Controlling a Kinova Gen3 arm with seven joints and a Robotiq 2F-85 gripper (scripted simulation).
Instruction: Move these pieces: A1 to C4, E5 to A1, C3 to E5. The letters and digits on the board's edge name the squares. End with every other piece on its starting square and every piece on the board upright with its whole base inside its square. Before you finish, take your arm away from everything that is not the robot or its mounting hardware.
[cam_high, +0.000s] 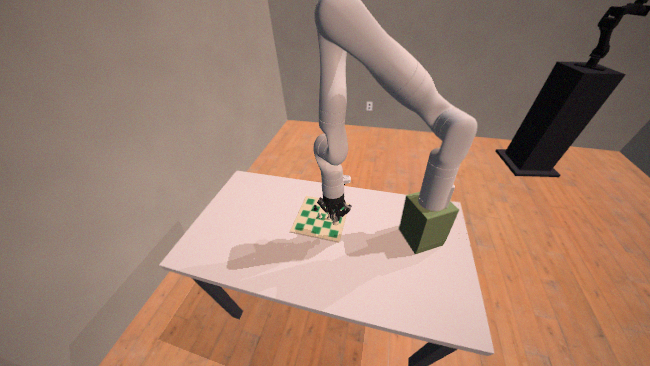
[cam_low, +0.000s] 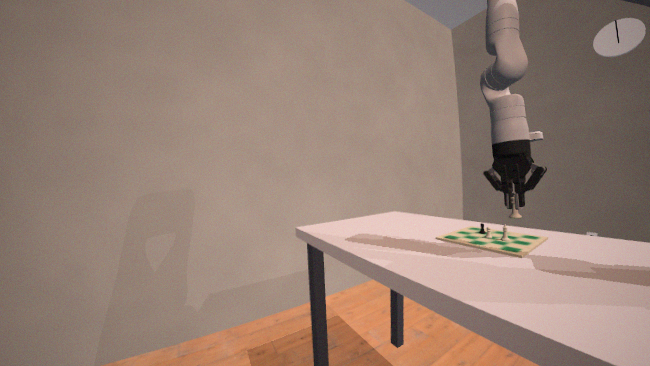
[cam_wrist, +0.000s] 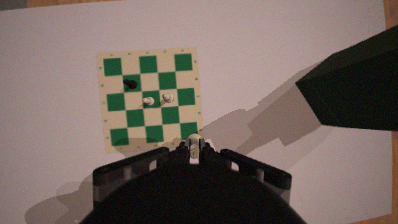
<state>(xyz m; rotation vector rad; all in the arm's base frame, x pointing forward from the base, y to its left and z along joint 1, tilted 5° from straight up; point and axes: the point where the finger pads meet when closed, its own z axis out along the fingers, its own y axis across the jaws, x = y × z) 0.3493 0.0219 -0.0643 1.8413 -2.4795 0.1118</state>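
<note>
Now: hand 13 cm to the left of the black pawn, 11 cm above it and 10 cm short of it. From my hand the other things lie so: tall white piece 1 cm below; chessboard 12 cm below, 9 cm to the right, 7 cm ahead.
</note>
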